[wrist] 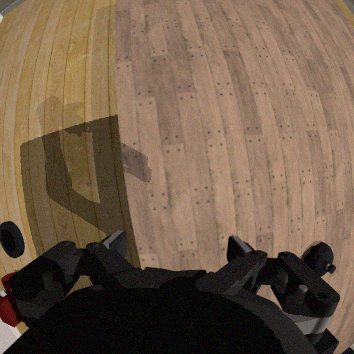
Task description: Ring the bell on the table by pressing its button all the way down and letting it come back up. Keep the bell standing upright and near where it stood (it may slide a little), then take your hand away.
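Places are measured from the arm's base along level axes (x ahead, y left, z up), in millimetres.
Pixels of known places: gripper, fingertip midpoint: [176,245].
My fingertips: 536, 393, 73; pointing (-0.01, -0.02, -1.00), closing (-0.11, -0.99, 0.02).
Observation:
Behind a point stands the place of what it marks, as x, y, z.
My gripper [176,245] {536, 393, 73} is open, with nothing between its fingers, and hangs above the wooden tabletop [200,100] {725, 339, -92}. A small dark rounded thing with a little knob, which may be the bell [318,255] {411, 105, -60}, shows at the lower right of the wrist view, just beyond the outer knuckle of the right finger. Its lower part is hidden by the finger linkage, so I cannot tell for certain what it is or make out a button. The fingertips are well to the left of it in the view.
The tabletop's left edge runs down the view, with a yellow plank floor [70,60] beyond it. Shadows of the arm and table fall there. A black oval thing [11,239] and a red thing [7,307] show at the lower left, the red one partly behind the left finger linkage.

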